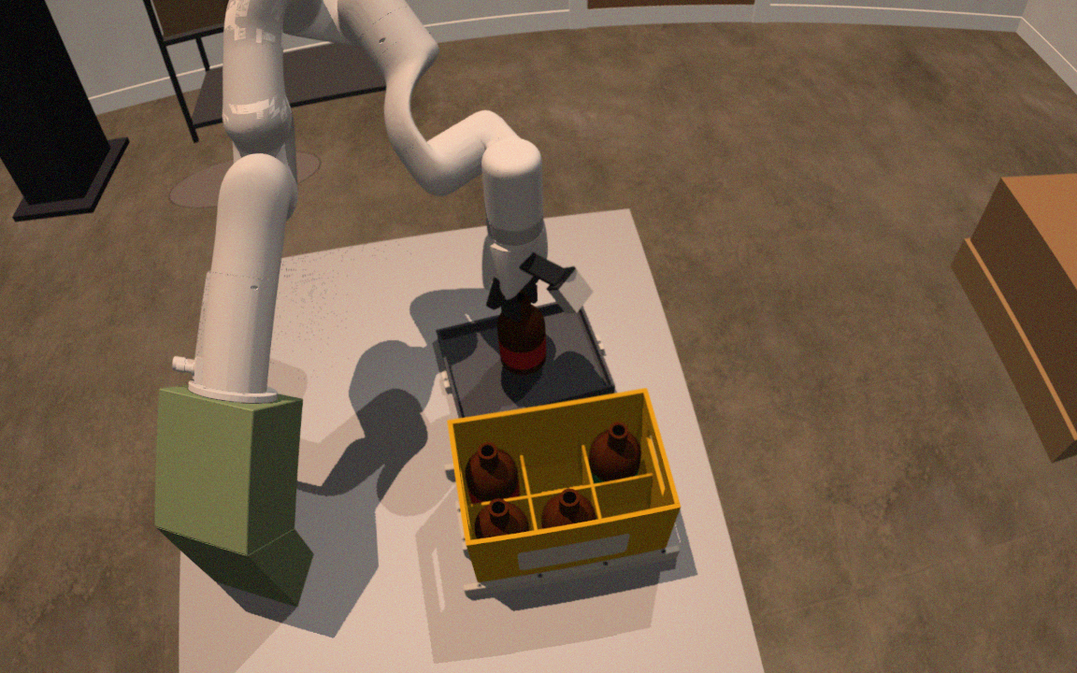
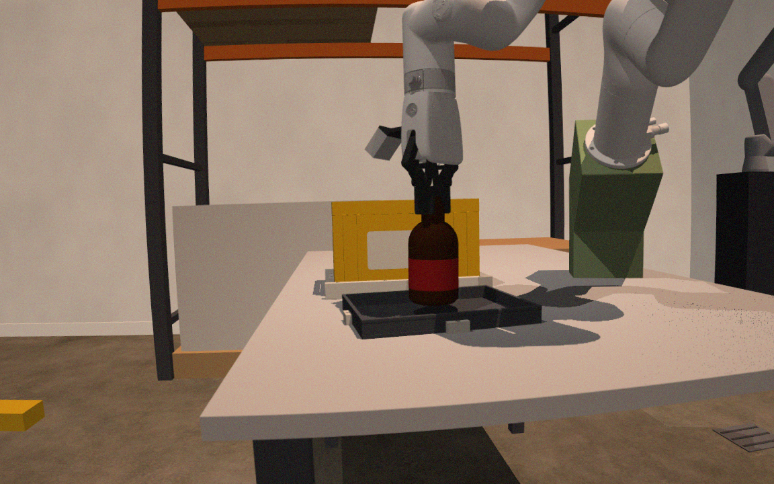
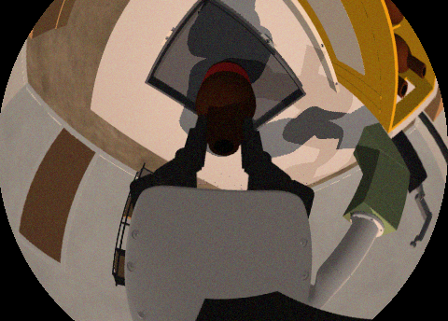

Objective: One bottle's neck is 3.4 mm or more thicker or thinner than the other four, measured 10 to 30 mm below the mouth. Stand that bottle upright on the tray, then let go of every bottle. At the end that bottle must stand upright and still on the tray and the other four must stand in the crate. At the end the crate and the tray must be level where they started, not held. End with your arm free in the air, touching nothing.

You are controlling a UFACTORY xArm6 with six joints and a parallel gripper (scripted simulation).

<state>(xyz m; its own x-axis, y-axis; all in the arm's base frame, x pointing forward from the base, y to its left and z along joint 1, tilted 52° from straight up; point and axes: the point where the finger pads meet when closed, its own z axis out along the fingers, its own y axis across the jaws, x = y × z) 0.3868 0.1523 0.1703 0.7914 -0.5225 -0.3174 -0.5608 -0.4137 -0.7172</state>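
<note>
My hand is 7 cm above the glass bottle. Round my hand: yellow crate (27 cm to the right, 9 cm below, 5 cm ahead); dark tray (16 cm below).
</note>
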